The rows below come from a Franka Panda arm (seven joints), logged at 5 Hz.
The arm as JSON. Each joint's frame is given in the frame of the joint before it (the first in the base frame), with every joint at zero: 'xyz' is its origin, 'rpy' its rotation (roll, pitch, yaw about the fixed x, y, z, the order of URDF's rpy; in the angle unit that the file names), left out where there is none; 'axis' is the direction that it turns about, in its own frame. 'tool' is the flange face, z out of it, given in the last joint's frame.
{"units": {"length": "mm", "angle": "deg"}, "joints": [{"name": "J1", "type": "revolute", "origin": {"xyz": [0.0, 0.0, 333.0]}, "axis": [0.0, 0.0, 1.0]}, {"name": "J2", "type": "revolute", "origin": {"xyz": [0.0, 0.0, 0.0]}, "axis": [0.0, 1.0, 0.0]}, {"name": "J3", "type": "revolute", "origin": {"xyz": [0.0, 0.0, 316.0]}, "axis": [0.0, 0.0, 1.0]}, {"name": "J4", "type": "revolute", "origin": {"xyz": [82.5, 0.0, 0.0]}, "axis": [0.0, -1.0, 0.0]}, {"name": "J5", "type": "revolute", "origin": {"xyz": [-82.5, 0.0, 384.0]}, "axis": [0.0, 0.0, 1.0]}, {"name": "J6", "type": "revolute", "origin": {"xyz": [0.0, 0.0, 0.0]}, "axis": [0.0, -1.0, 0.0]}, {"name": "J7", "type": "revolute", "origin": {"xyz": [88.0, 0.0, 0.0]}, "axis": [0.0, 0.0, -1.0]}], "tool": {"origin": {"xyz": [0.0, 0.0, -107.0], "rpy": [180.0, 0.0, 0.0]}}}
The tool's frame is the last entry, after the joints.
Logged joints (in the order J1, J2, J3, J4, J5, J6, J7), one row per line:
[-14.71 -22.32 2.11 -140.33 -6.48 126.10 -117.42]
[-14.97 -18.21 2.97 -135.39 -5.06 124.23 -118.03]
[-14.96 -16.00 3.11 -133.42 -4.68 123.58 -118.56]
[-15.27 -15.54 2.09 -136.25 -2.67 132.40 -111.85]
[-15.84 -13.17 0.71 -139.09 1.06 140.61 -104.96]
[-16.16 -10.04 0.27 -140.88 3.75 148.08 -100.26]
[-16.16 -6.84 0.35 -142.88 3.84 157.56 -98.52]
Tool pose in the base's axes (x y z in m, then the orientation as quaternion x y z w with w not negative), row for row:
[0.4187 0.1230 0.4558 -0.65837 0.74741 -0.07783 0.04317]
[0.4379 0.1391 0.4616 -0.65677 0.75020 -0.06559 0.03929]
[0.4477 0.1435 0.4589 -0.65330 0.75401 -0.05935 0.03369]
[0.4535 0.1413 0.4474 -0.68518 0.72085 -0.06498 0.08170]
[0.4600 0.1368 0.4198 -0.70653 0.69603 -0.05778 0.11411]
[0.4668 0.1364 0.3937 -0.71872 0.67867 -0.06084 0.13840]
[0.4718 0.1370 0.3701 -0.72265 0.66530 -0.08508 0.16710]
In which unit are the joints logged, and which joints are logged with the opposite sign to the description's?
The joints are logged in degrees. Opposite sign: J1, J7.
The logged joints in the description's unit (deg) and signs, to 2 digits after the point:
[14.71 -22.32 2.11 -140.33 -6.48 126.10 117.42]
[14.97 -18.21 2.97 -135.39 -5.06 124.23 118.03]
[14.96 -16.00 3.11 -133.42 -4.68 123.58 118.56]
[15.27 -15.54 2.09 -136.25 -2.67 132.40 111.85]
[15.84 -13.17 0.71 -139.09 1.06 140.61 104.96]
[16.16 -10.04 0.27 -140.88 3.75 148.08 100.26]
[16.16 -6.84 0.35 -142.88 3.84 157.56 98.52]

